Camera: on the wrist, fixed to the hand. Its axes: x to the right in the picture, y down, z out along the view.
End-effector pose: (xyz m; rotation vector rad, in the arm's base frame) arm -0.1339 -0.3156 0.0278 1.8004 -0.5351 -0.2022
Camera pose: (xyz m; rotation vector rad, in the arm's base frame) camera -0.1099 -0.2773 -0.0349 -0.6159 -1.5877 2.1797
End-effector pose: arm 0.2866 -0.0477 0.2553 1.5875 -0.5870 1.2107
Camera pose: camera 0.3355 0.0004 0.2197 1.0227 1.2918 -1.7008
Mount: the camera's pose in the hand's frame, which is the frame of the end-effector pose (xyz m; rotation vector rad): -0.0048 -0.0733 -0.0241 -0.1435 0.9131 2.9968
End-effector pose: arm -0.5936 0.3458 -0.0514 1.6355 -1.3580 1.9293
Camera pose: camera -0.5551 0.4046 -0.0192 1.5815 1.3013 -0.6697
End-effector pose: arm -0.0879 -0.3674 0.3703 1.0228 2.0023 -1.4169
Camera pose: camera -0.1424 -0.3598 0.4246 2.2297 -0.6946 0.9820
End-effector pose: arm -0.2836 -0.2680 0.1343 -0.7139 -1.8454 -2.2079
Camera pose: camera -0.3168 -0.2762 0.0649 -0.7948 0.5987 -0.0331
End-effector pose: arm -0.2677 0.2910 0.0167 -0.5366 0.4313 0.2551
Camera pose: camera -0.2547 0.2164 0.0323 -0.3421 -1.4538 -2.3201
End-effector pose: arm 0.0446 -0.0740 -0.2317 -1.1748 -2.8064 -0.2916
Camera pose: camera -0.0042 -0.1327 -0.2193 -2.2165 0.9919 -0.2948
